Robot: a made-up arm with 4 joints.
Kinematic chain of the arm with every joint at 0, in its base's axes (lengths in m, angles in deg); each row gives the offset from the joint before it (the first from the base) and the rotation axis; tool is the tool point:
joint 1: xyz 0 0 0.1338 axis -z
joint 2: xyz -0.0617 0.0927 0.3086 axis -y
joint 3: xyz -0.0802 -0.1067 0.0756 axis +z
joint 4: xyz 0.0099 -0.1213 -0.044 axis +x
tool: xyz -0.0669 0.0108 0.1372
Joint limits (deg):
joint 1: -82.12..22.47
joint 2: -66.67..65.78
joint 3: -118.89..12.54
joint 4: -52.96..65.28
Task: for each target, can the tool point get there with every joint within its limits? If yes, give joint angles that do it. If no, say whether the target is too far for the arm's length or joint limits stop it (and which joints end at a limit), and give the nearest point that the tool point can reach.
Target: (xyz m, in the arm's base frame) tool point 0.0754 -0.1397 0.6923
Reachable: yes | joints -51.75 -48.89 -20.13 21.34
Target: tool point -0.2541 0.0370 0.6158
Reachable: yes | joints 0.20 -1.30 -86.56 1.06
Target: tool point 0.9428 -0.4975 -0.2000
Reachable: no: too far | nearest point 0.1883 -0.2677 0.2882 | short by 0.928 m
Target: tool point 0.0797 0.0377 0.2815
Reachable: no: joint limits stop it (at a limit: joint 1, joint 2, joint 3, joint 4) | nearest point 0.0263 0.0307 0.5368 | short by 0.261 m
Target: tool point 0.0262 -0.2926 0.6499
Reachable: yes | joints -61.97 -18.96 -32.61 44.93
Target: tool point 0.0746 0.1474 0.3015
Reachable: no: joint limits stop it (at a limit: joint 1, joint 2, joint 4) | nearest point -0.1622 0.1136 0.4074 | short by 0.262 m
